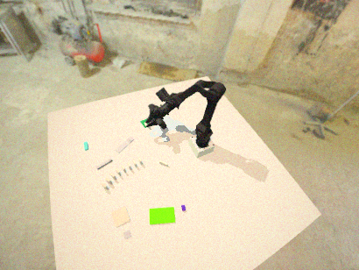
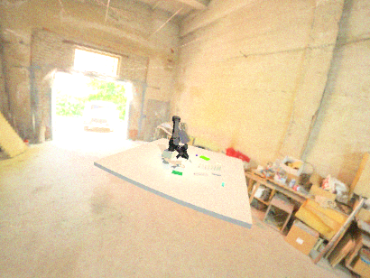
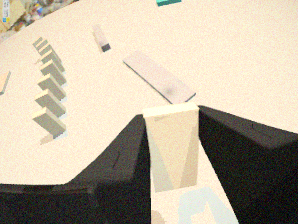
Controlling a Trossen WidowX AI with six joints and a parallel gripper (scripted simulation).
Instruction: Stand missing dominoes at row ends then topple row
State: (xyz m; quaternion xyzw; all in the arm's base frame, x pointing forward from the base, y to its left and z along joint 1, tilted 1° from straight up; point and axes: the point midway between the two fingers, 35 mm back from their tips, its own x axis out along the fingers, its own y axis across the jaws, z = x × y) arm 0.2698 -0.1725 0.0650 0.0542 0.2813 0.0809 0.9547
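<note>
Right now my gripper tip is 4 cm past the dark green tile, 12 cm to the left of it and 12 cm above it. The rest, counted from my gripper tip: grey bar (27 cm ahead, 13 cm to the left, 11 cm below); teal block (37 cm ahead, 2 cm to the right, 12 cm below); bright green slab (2 cm ahead, 47 cm to the left, 12 cm below).
</note>
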